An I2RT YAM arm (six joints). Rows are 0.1 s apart.
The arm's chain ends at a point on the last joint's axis. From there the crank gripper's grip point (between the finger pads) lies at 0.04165 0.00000 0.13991 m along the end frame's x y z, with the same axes.
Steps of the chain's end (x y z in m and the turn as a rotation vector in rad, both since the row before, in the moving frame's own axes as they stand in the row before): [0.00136, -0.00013, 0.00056, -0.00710, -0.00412, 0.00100]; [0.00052, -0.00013, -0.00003, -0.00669, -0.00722, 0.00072]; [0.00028, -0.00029, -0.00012, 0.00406, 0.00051, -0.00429]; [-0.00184, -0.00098, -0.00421, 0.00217, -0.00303, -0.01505]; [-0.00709, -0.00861, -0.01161, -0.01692, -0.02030, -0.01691]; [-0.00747, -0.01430, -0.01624, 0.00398, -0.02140, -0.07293]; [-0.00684, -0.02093, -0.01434, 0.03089, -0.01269, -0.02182]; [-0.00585, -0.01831, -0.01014, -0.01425, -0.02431, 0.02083]
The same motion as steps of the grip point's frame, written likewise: [0.00078, 0.00091, 0.00073, -0.00710, -0.00412, 0.00100]; [-0.00049, 0.00084, 0.00026, -0.00669, -0.00722, 0.00072]; [0.00035, -0.00104, -0.00014, 0.00406, 0.00051, -0.00429]; [-0.00227, -0.00191, -0.00409, 0.00217, -0.00303, -0.01505]; [-0.00992, -0.00692, -0.01081, -0.01692, -0.02030, -0.01691]; [-0.01060, -0.01778, -0.01539, 0.00398, -0.02140, -0.07293]; [-0.00868, -0.02615, -0.01390, 0.03089, -0.01269, -0.02182]; [-0.00929, -0.01548, -0.00919, -0.01425, -0.02431, 0.02083]
